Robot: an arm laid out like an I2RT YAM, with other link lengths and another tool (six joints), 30 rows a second.
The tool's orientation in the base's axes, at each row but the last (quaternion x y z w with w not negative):
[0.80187 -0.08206 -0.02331 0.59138]
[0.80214 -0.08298 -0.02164 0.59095]
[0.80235 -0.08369 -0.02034 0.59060]
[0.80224 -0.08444 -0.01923 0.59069]
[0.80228 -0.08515 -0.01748 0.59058]
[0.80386 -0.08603 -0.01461 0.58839]
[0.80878 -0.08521 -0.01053 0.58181]
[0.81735 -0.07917 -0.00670 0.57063]
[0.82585 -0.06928 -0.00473 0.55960]
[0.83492 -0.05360 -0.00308 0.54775]
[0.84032 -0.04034 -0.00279 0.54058]
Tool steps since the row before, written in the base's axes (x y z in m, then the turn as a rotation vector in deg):
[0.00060 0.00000 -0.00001 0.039 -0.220 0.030]
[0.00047 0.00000 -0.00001 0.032 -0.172 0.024]
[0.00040 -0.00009 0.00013 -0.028 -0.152 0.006]
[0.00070 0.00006 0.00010 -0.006 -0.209 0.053]
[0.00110 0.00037 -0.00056 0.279 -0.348 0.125]
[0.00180 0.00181 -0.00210 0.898 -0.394 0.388]
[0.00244 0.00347 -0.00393 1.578 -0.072 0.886]
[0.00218 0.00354 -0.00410 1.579 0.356 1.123]
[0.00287 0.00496 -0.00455 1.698 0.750 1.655]
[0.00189 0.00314 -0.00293 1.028 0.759 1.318]
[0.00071 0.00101 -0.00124 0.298 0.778 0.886]
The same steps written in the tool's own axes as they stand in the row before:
[0.00059 -0.00007 -0.00008 0.075 0.088 0.194]
[0.00046 -0.00006 -0.00006 0.060 0.069 0.151]
[0.00042 0.00011 -0.00001 -0.003 0.053 0.145]
[0.00069 0.00000 -0.00018 0.031 0.111 0.182]
[0.00098 -0.00077 -0.00032 0.339 0.187 0.255]
[0.00133 -0.00274 -0.00129 0.976 0.375 0.141]
[0.00156 -0.00508 -0.00227 1.638 0.659 -0.402]
[0.00134 -0.00528 -0.00209 1.599 0.737 -0.883]
[0.00193 -0.00633 -0.00313 1.707 1.072 -1.456]
[0.00143 -0.00408 -0.00182 1.022 0.818 -1.287]
[0.00059 -0.00159 -0.00044 0.276 0.465 -1.089]

